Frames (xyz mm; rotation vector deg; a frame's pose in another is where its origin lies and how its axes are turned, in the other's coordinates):
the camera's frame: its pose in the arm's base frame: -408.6 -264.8 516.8 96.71 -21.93 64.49
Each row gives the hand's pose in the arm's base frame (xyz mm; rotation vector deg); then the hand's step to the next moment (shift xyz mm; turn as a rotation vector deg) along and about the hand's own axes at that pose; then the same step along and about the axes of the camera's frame.
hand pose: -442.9 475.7 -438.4 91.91 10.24 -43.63
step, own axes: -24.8 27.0 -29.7 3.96 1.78 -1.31
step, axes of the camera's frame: 40.3 3.7 -24.2 1.56 -3.42 2.54
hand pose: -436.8 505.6 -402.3 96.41 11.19 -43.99
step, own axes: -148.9 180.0 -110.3 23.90 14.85 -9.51
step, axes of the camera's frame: 231.4 82.5 -79.8 13.70 -20.77 16.22
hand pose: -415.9 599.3 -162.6 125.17 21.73 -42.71
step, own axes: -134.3 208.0 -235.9 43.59 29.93 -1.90
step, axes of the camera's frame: 324.1 109.0 -3.5 13.89 -32.55 39.33
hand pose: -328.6 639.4 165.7 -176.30 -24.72 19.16
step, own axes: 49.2 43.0 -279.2 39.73 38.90 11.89
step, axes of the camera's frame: 267.5 76.5 69.6 -1.48 -32.93 46.33
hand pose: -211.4 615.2 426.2 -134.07 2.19 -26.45
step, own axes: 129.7 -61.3 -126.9 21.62 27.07 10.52
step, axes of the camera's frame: 157.9 70.5 82.4 -5.68 -22.47 27.81
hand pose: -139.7 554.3 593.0 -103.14 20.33 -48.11
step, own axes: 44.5 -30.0 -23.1 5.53 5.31 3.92
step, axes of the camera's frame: 37.1 32.9 30.8 0.26 -6.09 6.08
